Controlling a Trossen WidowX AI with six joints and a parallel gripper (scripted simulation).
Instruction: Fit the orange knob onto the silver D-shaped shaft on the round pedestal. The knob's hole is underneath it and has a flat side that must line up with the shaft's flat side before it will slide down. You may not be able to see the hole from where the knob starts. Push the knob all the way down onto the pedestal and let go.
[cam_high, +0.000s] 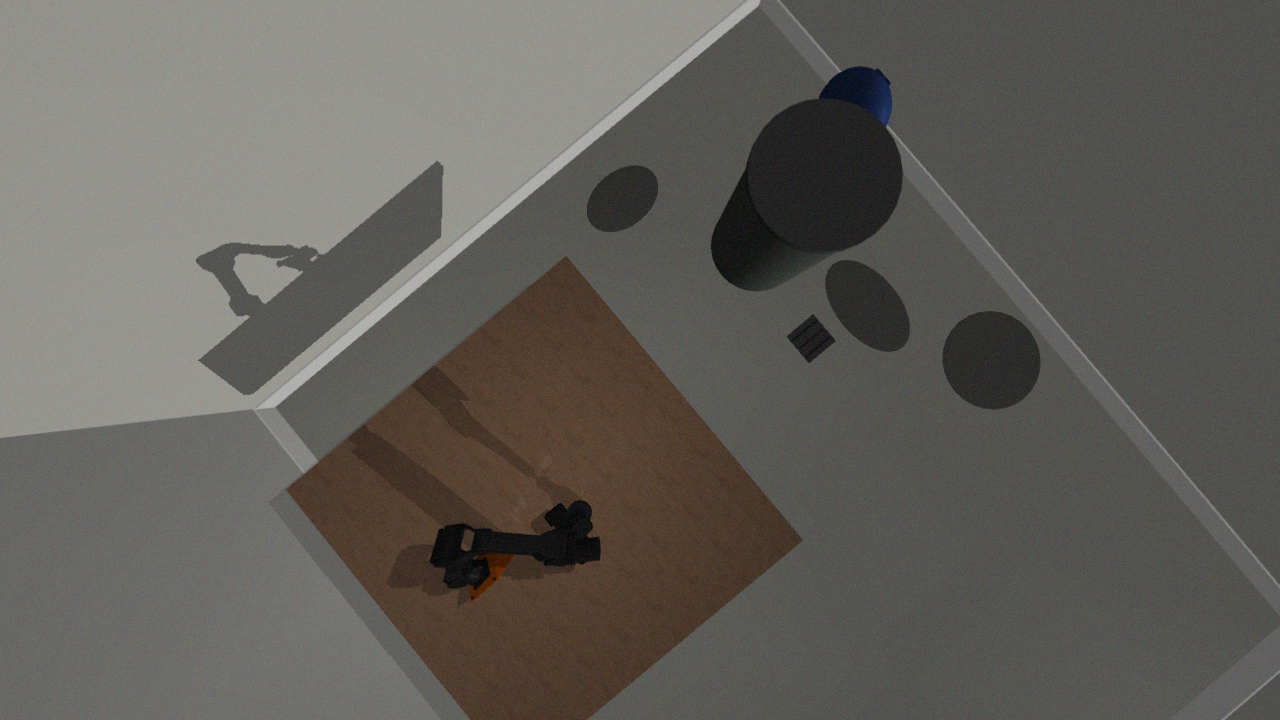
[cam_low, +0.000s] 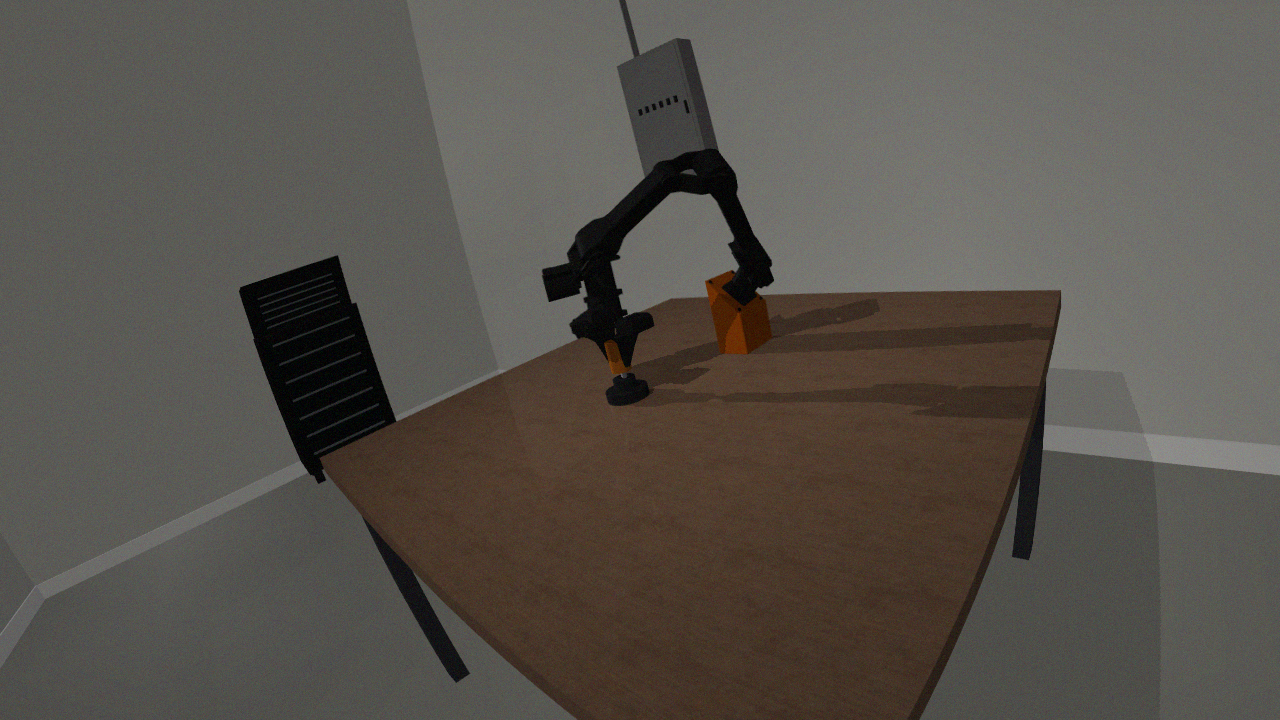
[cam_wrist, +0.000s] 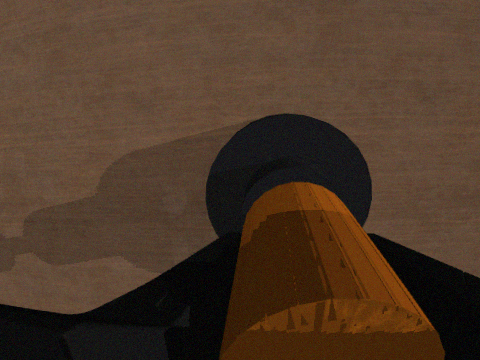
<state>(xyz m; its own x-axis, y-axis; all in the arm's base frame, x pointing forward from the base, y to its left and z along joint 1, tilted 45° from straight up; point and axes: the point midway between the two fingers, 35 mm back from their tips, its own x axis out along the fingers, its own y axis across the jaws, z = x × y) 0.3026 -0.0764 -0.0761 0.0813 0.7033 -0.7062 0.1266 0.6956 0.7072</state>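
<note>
Now: the orange knob 30 mm above my gripper tip. The rest, counted from my gripper tip: round black pedestal (40 mm below).
</note>
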